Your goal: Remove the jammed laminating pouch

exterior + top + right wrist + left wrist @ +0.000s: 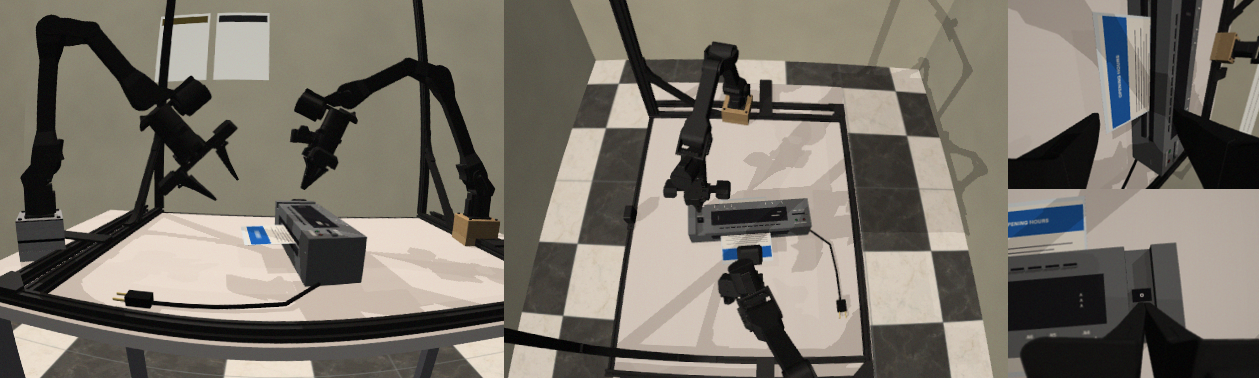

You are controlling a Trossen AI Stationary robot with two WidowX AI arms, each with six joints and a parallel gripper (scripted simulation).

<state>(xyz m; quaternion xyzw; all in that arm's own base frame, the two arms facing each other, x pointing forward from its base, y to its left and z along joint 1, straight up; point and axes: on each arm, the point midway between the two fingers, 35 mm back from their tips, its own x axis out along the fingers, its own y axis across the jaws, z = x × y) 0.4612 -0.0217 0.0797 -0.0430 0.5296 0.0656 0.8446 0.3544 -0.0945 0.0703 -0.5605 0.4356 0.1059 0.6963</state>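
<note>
The release key is 7 cm below my left hand, 2 cm to the right of it and 1 cm behind it. From my left hand the other things lie so: plug 37 cm ahead, 36 cm to the right, 14 cm below.
</note>
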